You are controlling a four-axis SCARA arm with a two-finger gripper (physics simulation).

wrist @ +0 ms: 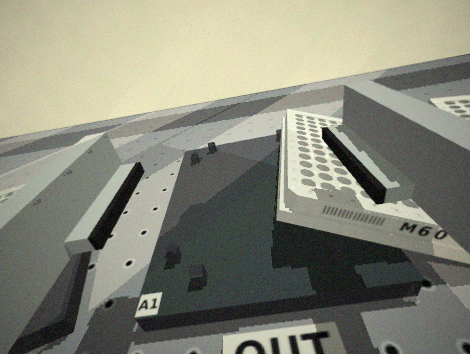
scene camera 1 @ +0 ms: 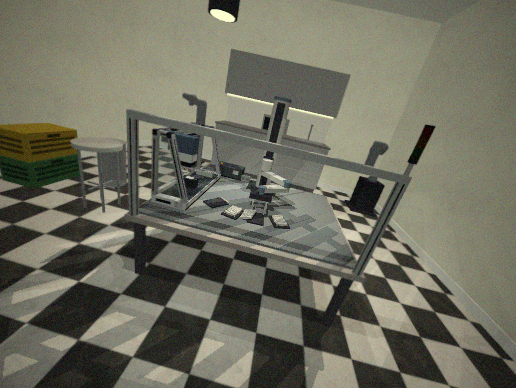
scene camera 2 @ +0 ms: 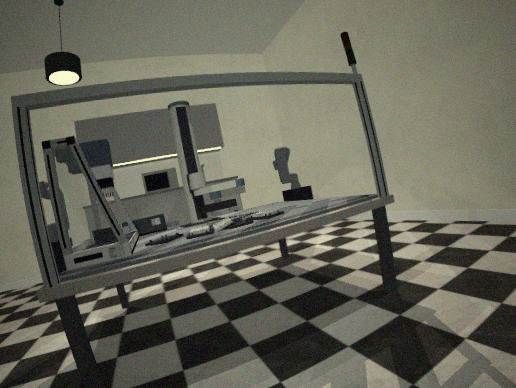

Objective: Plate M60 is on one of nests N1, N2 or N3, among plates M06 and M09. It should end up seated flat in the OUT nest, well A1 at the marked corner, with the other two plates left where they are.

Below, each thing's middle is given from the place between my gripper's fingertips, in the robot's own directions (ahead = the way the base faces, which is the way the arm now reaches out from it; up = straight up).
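From my hand: OUT nest (wrist: 221,255), 3 cm ahead, 6 cm below; OUT label (wrist: 329,330), 5 cm behind, 1 cm to the right, 7 cm below; metal post (scene camera 2: 23,110), 36 cm ahead, 74 cm to the right, 21 cm above. Metal post farthest from my hand of the things named here, going by their middles.
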